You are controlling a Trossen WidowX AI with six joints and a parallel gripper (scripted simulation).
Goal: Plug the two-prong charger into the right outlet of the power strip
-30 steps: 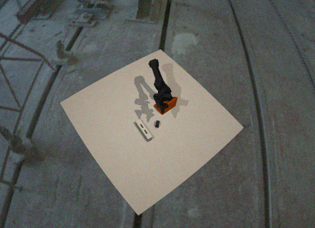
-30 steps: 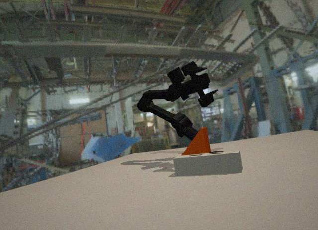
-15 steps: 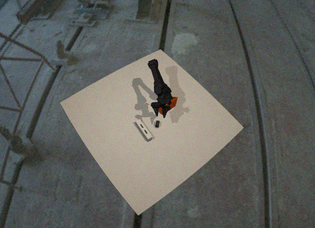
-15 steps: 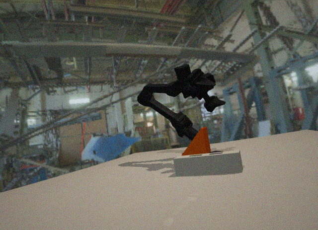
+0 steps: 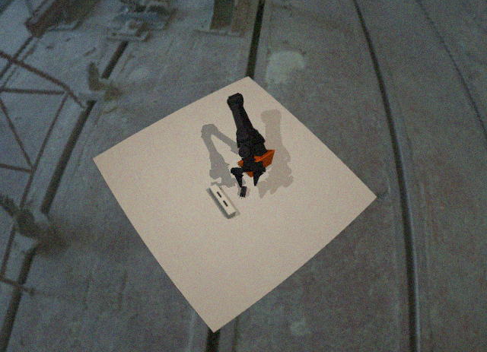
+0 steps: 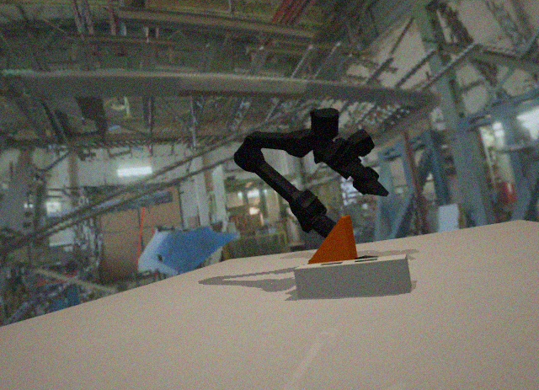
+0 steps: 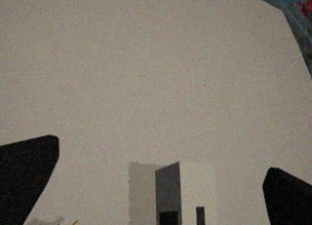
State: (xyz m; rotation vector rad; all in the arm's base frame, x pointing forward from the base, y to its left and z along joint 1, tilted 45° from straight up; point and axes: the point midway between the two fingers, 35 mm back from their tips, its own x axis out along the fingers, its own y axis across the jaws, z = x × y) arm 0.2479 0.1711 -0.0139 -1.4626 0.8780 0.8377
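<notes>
The dark charger is 17 cm below my gripper tip, 4 cm to the right of it and 2 cm behind it.
</notes>
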